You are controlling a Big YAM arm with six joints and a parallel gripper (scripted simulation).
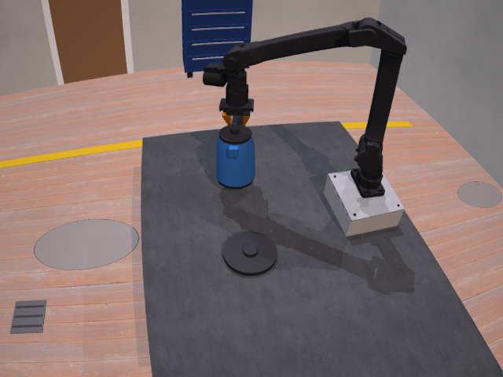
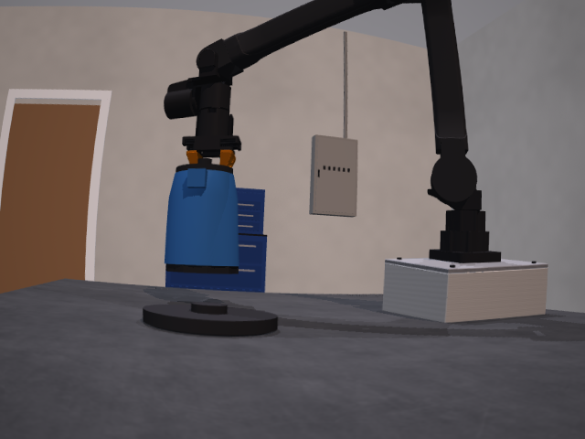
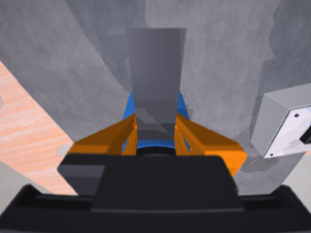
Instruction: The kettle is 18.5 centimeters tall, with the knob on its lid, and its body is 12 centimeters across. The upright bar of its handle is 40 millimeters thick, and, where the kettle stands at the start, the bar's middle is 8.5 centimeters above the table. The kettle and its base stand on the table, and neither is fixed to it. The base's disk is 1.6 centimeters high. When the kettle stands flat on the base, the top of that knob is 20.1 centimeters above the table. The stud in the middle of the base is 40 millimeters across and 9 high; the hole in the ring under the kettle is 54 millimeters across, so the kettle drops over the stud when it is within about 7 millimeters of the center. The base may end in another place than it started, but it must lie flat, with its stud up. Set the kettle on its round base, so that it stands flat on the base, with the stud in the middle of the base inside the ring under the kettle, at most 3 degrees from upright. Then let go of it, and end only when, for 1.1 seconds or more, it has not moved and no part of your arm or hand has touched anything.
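Now: hand 30 mm to the right of the blue kettle and 50 mm above it. Also, from my hand: black round base: 340 mm to the left, 180 mm below.
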